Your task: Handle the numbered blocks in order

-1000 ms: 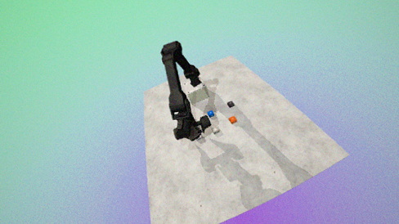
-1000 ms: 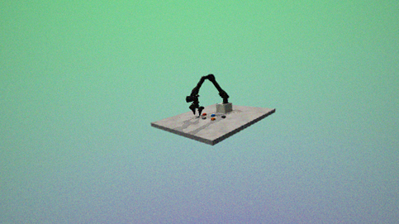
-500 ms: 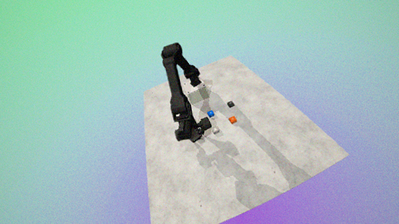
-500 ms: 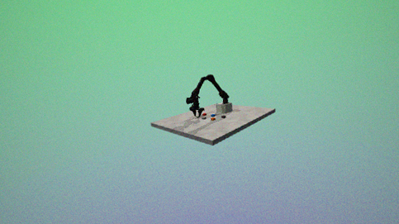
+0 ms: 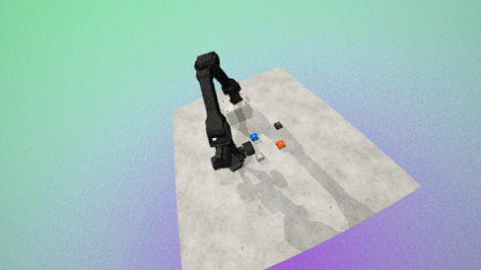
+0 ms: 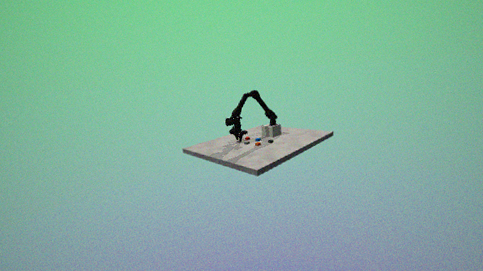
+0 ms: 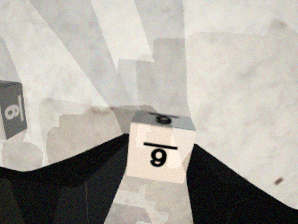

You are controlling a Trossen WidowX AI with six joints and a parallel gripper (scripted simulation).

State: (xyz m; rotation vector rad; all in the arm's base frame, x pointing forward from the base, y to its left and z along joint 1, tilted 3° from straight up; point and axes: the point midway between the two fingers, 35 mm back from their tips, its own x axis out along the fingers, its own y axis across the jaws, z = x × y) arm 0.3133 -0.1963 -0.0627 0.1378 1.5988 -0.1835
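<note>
Now: the black block 7 cm behind my gripper tip and 29 cm to the left of it. From my gripper tip the other things lie so: white block (right at my gripper tip); grey block (3 cm ahead, 10 cm to the left); red block (10 cm behind, 3 cm to the left).
</note>
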